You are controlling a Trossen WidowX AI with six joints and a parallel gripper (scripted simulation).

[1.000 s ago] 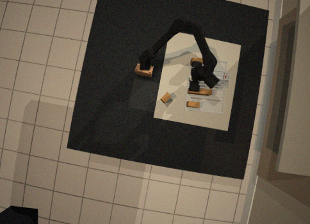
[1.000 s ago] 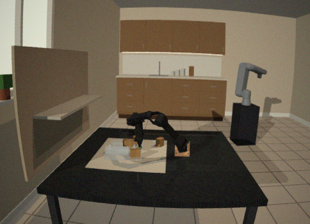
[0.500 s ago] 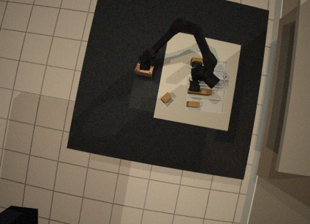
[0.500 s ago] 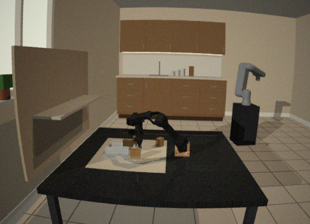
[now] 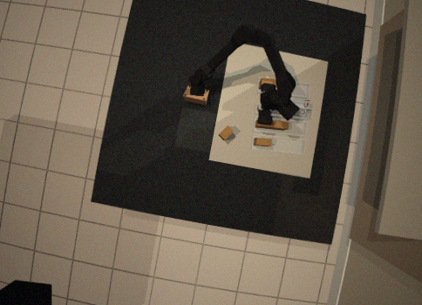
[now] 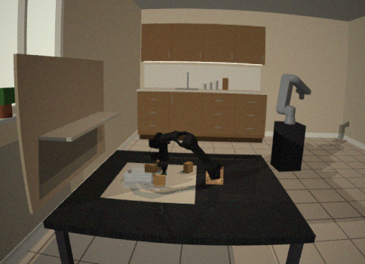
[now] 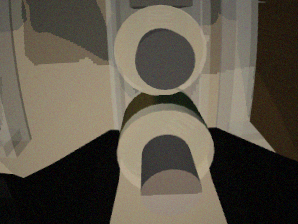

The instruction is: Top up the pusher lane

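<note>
Right now the pusher lane is 150 mm ahead of my gripper tip, 20 mm to the left of it and 30 mm below it. From my gripper tip the other things lie so: tan block (170 mm behind, 140 mm to the right, 10 mm below).
</note>
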